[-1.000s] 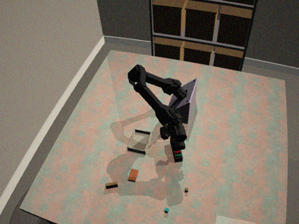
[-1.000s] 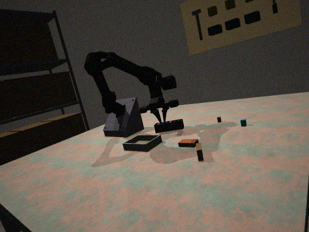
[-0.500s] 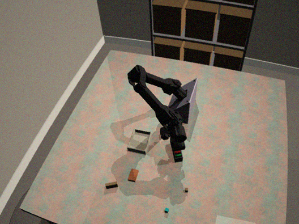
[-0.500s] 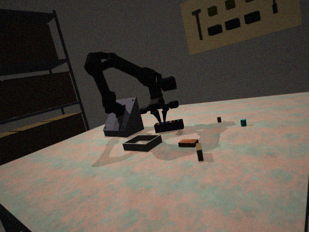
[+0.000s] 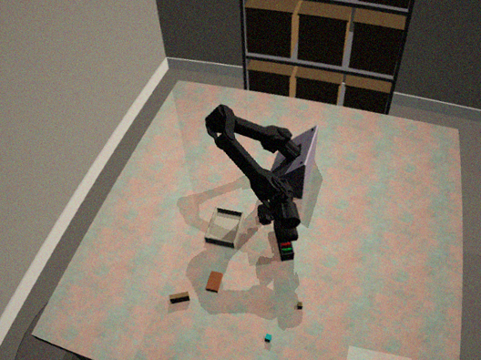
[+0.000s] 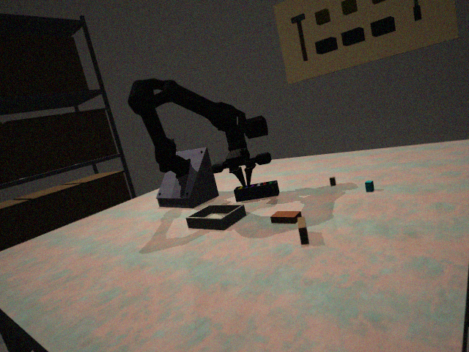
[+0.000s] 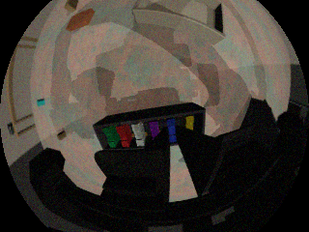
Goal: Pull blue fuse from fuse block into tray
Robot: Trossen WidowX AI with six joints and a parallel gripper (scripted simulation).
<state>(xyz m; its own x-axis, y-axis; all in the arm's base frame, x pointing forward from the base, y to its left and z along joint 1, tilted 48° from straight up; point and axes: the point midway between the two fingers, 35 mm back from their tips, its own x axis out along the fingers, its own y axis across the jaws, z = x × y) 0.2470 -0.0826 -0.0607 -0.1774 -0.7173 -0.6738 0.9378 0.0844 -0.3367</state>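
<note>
My gripper tip is now 190 mm to the left of the grey tray and 30 mm above it. Also, from my gripper tip: brown cube 250 mm ahead, 90 mm to the left, 20 mm below; blue fuse 10 mm below; orange flat block 210 mm ahead, 190 mm to the right, 30 mm below.
</note>
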